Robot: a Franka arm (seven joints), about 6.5 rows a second.
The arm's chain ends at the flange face. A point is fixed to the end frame.
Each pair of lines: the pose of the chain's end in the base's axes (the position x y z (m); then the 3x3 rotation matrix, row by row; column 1 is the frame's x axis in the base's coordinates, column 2 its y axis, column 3 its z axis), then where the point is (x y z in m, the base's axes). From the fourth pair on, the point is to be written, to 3 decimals.
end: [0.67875 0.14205 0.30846], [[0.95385 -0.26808 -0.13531], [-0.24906 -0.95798 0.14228], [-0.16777 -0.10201 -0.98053]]
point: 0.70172 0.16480 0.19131
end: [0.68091 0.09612 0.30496], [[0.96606 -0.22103 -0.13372], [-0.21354 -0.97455 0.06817], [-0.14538 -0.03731 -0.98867]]
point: 0.70375 0.11189 0.18664
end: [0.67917 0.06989 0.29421], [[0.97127 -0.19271 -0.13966], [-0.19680 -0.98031 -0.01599], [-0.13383 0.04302 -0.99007]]
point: 0.70106 0.07667 0.17486
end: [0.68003 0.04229 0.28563], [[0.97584 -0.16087 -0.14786], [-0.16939 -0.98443 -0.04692], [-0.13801 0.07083 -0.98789]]
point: 0.701 0.047 0.166
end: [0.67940 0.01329 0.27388], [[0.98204 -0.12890 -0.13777], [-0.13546 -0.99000 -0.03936], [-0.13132 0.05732 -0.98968]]
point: 0.701 0.020 0.154
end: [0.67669 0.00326 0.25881], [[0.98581 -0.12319 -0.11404], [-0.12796 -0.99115 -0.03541], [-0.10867 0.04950 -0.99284]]
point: 0.701 0.010 0.140
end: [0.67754 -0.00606 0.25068], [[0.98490 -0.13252 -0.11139], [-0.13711 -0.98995 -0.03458], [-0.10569 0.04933 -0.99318]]
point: 0.702 0.001 0.132
